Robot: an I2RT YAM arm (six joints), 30 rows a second.
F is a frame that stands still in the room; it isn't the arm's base.
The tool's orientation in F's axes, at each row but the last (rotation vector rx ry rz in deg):
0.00 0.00 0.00
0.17 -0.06 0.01
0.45 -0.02 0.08
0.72 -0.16 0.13
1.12 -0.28 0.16
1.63 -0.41 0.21
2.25 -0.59 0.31
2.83 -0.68 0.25
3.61 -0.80 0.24
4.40 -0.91 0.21
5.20 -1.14 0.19
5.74 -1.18 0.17
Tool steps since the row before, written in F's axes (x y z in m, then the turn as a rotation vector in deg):
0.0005 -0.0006 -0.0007 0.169 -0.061 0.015
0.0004 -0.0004 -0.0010 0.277 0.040 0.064
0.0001 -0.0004 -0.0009 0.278 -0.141 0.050
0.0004 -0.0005 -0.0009 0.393 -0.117 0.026
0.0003 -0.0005 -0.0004 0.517 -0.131 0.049
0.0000 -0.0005 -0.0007 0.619 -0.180 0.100
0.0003 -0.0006 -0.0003 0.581 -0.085 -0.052
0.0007 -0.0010 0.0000 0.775 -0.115 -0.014
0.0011 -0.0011 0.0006 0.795 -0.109 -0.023
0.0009 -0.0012 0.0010 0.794 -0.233 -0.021
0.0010 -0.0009 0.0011 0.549 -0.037 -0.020
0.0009 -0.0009 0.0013 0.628 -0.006 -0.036
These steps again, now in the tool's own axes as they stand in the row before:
0.0005 -0.0006 -0.0007 0.169 -0.061 0.015
0.0004 -0.0004 -0.0010 0.277 0.040 0.064
0.0001 -0.0004 -0.0009 0.278 -0.141 0.051
0.0004 -0.0005 -0.0009 0.393 -0.118 0.026
0.0003 -0.0005 -0.0004 0.517 -0.131 0.049
0.0000 -0.0005 -0.0007 0.619 -0.179 0.101
0.0003 -0.0006 -0.0003 0.580 -0.090 -0.055
0.0007 -0.0010 0.0000 0.774 -0.119 -0.017
0.0011 -0.0011 0.0007 0.794 -0.114 -0.027
0.0009 -0.0011 0.0011 0.793 -0.237 -0.016
0.0010 -0.0008 0.0012 0.548 -0.041 -0.027
0.0009 -0.0008 0.0014 0.627 -0.012 -0.048

